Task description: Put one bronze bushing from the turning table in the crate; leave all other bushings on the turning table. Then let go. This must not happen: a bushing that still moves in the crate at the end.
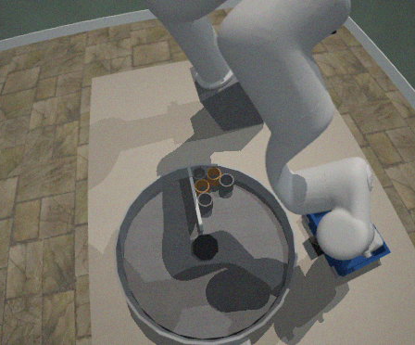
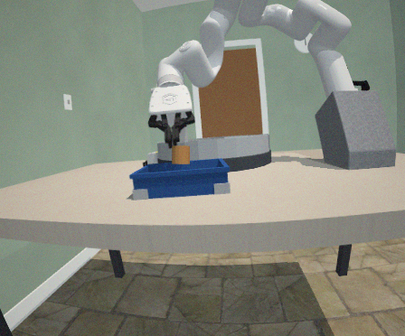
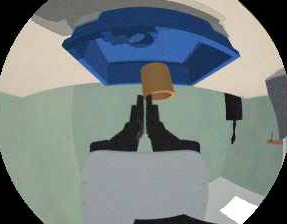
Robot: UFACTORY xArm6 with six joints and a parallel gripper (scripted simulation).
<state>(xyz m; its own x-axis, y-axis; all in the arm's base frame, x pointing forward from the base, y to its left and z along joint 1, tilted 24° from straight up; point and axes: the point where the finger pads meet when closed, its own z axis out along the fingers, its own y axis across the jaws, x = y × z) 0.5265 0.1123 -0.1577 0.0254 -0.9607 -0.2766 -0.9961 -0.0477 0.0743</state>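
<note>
Right now the blue crate is 9 cm below my hand and 2 cm behind it. The rest, counted from my hand: grey turning table: 35 cm to the right, 10 cm behind, 6 cm below.
</note>
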